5 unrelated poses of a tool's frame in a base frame.
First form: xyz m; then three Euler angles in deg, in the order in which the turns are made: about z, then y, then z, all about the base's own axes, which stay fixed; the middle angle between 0 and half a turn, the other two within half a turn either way.
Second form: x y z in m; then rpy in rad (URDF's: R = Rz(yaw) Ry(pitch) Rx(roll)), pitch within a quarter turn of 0, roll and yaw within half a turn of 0. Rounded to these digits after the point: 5 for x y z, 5 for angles.
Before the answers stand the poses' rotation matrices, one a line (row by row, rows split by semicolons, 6 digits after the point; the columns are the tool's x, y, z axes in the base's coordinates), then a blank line. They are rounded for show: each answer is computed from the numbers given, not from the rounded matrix.
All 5 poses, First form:
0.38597 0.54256 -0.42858 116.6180 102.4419 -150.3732
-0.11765 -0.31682 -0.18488 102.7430 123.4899 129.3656
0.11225 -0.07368 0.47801 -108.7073 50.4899 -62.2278
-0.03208 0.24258 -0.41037 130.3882 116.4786 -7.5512
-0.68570 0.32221 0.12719 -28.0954 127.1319 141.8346
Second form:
0.358044 -0.388921 -0.848849; -0.824853 0.294246 -0.482739; 0.437518 0.873018 -0.215450
-0.831271 -0.170829 -0.528968; -0.524546 0.555995 0.644764; 0.183959 0.813441 -0.551790
-0.933143 -0.003000 0.359492; -0.260791 -0.682635 -0.682640; 0.247450 -0.730753 0.636214
0.386491 0.251506 0.887338; 0.717101 -0.686972 -0.117627; 0.579992 0.681773 -0.445864
0.709694 -0.321606 -0.626820; 0.041206 -0.869253 0.492646; -0.703304 -0.375457 -0.603652

0.38597 0.54256 -0.42858 1.81275 -0.45284 -1.16127
-0.11765 -0.31682 -0.18488 2.16684 -0.18501 -2.57868
0.11225 -0.07368 0.47801 -0.85445 -0.25005 -2.86907
-0.03208 0.24258 -0.41037 2.14996 -0.61872 1.07647
-0.68570 0.32221 0.12719 -2.58517 0.78003 0.05800

